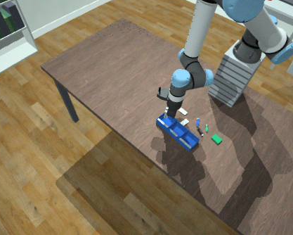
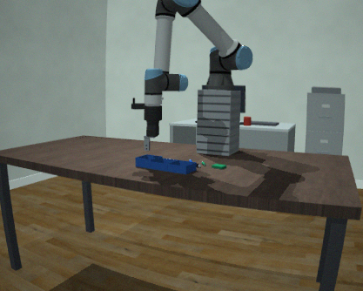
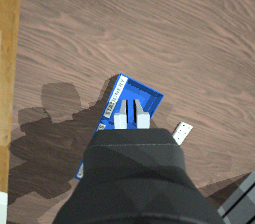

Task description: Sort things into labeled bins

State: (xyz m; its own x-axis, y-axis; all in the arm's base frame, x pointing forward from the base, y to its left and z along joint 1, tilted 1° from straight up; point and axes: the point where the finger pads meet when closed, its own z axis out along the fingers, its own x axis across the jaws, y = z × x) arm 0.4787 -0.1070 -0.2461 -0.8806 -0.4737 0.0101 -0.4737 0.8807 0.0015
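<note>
Right now the blue three-part bin is 9 cm to the left of my hand, 7 cm below it and 1 cm behind it. Round my hand: blue cylinder: 15 cm behind, 13 cm to the left, 8 cm below; then black cylinder: 18 cm to the left, 11 cm behind, 8 cm below; then green cylinder: 19 cm to the left, 15 cm behind, 8 cm below.
</note>
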